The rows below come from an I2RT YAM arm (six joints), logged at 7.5 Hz.
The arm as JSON. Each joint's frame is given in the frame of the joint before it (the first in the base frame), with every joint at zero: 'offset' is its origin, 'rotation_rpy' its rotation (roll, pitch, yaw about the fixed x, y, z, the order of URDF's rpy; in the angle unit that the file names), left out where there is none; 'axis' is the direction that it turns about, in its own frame. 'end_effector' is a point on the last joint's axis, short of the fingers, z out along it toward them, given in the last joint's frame.
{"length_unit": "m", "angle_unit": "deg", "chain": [
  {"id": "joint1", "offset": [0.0, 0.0, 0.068], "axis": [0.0, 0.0, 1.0]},
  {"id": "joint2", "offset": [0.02, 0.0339, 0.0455], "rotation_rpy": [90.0, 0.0, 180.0], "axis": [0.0, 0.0, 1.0]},
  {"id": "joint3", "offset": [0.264, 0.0, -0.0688], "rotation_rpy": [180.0, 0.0, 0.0], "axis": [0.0, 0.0, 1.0]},
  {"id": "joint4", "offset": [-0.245, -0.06, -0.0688], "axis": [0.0, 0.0, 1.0]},
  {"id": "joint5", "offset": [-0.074, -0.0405, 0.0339], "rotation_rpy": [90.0, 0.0, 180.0], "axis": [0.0, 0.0, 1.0]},
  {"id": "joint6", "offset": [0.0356, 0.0, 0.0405], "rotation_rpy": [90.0, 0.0, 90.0], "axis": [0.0, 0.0, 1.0]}
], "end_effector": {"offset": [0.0, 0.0, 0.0], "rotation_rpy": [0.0, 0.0, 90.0]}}
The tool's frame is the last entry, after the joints.
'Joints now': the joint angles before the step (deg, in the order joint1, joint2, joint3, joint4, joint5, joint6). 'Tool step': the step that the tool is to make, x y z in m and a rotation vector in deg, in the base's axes. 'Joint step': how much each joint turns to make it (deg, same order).
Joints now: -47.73 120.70 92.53 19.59 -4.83 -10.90
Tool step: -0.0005 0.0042 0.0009 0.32 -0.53 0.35
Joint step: 0.27 -0.79 -1.08 0.47 -0.17 0.59
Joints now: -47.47 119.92 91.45 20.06 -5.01 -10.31
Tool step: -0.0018 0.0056 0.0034 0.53 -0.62 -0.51
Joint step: 0.33 -1.35 -1.31 0.07 0.72 0.93
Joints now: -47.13 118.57 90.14 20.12 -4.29 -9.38
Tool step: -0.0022 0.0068 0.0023 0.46 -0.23 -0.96
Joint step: 0.45 -1.54 -1.71 0.04 1.32 0.68
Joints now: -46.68 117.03 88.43 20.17 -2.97 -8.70
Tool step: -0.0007 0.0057 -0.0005 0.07 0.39 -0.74
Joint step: 0.49 -0.98 -1.42 0.13 1.25 -0.05
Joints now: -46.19 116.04 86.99 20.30 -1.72 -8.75
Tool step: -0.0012 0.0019 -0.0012 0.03 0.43 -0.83
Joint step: 0.13 -0.42 -0.75 0.01 0.99 -0.14
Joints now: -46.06 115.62 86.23 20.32 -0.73 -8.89
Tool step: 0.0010 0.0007 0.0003 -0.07 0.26 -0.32
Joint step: 0.18 0.02 0.15 -0.27 0.53 -0.15
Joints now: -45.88 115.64 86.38 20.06 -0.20 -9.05
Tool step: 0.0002 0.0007 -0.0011 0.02 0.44 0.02
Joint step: 0.08 -0.03 -0.16 -0.19 0.11 -0.29
